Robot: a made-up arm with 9 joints.
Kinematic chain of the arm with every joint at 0, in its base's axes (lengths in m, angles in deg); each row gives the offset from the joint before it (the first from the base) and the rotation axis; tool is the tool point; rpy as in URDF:
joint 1: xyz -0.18 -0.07 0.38 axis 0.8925 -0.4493 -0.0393
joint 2: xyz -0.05 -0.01 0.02 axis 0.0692 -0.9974 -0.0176
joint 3: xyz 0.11 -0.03 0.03 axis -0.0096 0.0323 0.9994
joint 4: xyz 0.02 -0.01 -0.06 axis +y
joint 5: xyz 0 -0.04 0 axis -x
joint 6: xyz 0.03 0.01 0 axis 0.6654 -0.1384 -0.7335
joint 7: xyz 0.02 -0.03 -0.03 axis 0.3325 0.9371 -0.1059
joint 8: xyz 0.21 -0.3 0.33 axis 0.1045 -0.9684 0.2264
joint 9: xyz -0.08 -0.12 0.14 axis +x
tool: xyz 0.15 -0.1 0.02 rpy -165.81 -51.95 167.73
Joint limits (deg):
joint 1: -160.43..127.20
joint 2: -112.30..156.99
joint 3: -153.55..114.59
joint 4: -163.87..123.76
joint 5: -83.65..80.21
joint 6: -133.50..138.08
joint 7: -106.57..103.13
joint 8: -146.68..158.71
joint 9: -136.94..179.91
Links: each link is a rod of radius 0.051 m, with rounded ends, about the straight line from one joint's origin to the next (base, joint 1, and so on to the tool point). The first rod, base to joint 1, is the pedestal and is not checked.
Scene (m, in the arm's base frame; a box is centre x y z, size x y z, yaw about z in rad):
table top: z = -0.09
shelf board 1: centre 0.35 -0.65 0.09 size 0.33 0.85 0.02 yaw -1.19
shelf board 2: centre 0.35 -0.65 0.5 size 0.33 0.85 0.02 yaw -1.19
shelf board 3: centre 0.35 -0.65 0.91 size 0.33 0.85 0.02 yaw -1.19
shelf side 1: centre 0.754 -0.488 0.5 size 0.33 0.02 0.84 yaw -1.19
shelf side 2: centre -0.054 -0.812 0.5 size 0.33 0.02 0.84 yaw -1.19
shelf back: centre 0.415 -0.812 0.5 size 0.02 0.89 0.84 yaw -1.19
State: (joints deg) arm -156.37 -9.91 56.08 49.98 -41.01 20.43 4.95 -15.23 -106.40
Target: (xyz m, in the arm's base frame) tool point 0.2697 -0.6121 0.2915
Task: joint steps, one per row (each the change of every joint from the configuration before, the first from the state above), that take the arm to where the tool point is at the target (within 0.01 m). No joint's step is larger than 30 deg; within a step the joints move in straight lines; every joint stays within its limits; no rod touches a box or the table.
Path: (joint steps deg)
1: 4.63 11.12 -1.67 0.93 -1.57 26.34 -4.46 -9.96 -7.64
2: 4.62 11.11 -1.67 0.93 -1.57 26.34 -4.45 -9.96 -7.63
3: 4.63 11.12 -1.68 0.93 -1.57 26.34 -4.46 -9.96 -7.63
4: 4.62 11.11 -1.67 0.92 -1.57 26.33 -4.46 -9.96 -7.64
5: 6.77 28.44 2.43 -7.03 -12.12 -17.28 8.77 -25.37 0.00
6: 6.77 28.44 2.43 -7.03 -12.12 -17.29 8.77 -25.37 0.00
7: 6.77 28.44 2.43 -7.04 -12.12 -17.28 8.78 -25.36 0.00
8: -4.35 -21.21 2.03 -2.94 1.53 -12.61 2.86 27.02 0.00
9: -4.35 -21.20 2.02 -2.95 1.54 -12.60 2.86 27.02 0.00
10: -4.35 -21.21 2.03 -2.95 1.53 -12.61 2.86 27.01 0.00

